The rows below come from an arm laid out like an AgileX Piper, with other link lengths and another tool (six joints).
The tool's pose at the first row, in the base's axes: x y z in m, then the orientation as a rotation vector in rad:
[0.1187 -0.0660 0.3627 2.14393 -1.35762 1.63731]
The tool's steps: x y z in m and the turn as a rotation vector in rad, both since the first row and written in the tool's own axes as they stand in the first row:
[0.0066 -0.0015 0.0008 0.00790 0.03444 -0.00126]
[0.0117 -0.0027 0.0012 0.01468 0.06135 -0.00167]
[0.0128 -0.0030 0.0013 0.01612 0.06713 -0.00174]
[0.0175 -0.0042 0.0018 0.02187 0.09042 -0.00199]
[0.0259 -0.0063 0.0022 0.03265 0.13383 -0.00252]
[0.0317 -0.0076 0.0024 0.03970 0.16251 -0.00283]
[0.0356 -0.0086 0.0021 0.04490 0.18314 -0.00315]
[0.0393 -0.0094 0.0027 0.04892 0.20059 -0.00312]
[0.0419 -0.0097 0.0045 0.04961 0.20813 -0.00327]
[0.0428 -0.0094 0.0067 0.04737 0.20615 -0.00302]
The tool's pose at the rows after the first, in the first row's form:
[0.1204 -0.0693 0.3684 2.11030 -1.34217 1.67392]
[0.1216 -0.0718 0.3729 2.08386 -1.33031 1.70285]
[0.1219 -0.0723 0.3739 2.07814 -1.32777 1.70900]
[0.1231 -0.0745 0.3780 2.05490 -1.31751 1.73353]
[0.1250 -0.0783 0.3856 2.01114 -1.29790 1.77840]
[0.1261 -0.0810 0.3908 1.98183 -1.28477 1.80736]
[0.1266 -0.0824 0.3945 1.96067 -1.27501 1.82798]
[0.1277 -0.0844 0.3976 1.94239 -1.26727 1.84494]
[0.1292 -0.0867 0.3992 1.93403 -1.26427 1.85107]
[0.1306 -0.0887 0.3989 1.93518 -1.26647 1.84742]

